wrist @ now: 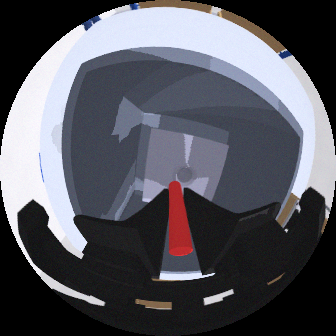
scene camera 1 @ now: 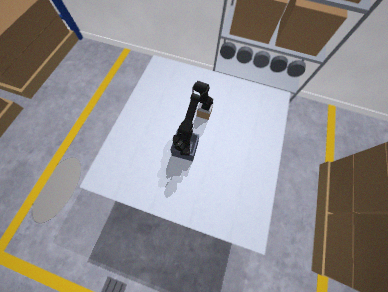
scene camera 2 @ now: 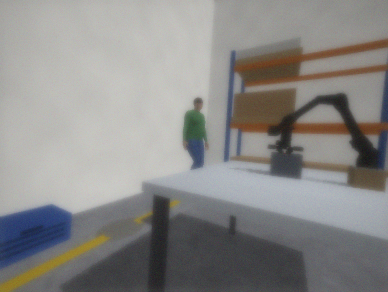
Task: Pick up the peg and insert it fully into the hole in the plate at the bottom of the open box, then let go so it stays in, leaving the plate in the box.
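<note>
The open dark grey box stands on the table. In the wrist view a square grey-mauve plate lies at the box's bottom, with a round hole in it. My gripper points down into the box and is shut on the red peg. In the wrist view the peg's far end shows a little below and left of the hole, over the plate. How far that end is above the plate is unclear. The box walls hide the fingertips in scene camera 2.
The arm's base stands by a brown block on the white table. A person in green stands beyond the table, near an orange and blue shelf rack.
</note>
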